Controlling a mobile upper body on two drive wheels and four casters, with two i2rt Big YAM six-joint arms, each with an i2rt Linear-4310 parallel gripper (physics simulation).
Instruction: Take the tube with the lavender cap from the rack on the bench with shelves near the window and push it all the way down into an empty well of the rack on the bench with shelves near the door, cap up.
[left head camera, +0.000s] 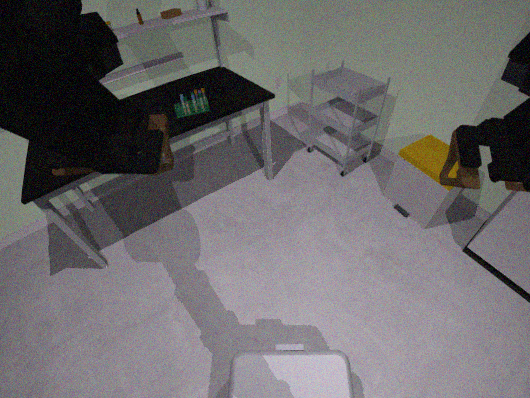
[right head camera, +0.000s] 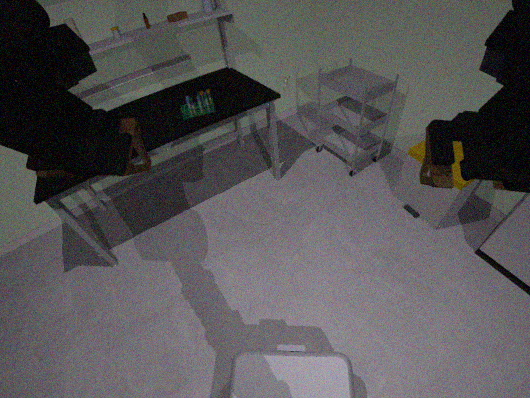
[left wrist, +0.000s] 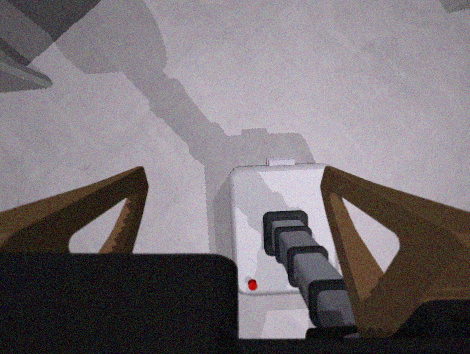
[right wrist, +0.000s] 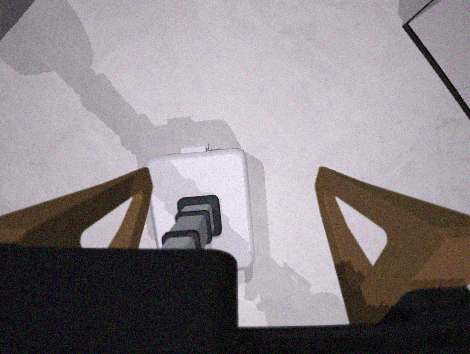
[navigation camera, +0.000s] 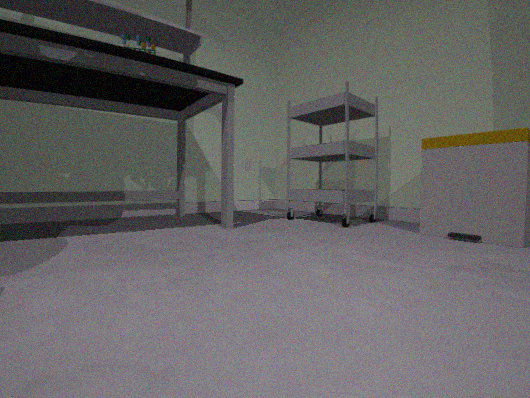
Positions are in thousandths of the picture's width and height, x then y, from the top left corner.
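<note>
My left gripper (left head camera: 265, 416) (right head camera: 227, 418) (left wrist: 499, 499) and my right gripper (right head camera: 865, 456) (left head camera: 895, 459) (right wrist: 497, 499) are visible. Also present: a yellow-topped bin (navigation camera: 882, 456) (left head camera: 782, 471) (right head camera: 822, 519), and a grey wheeled cart (left head camera: 652, 298).
</note>
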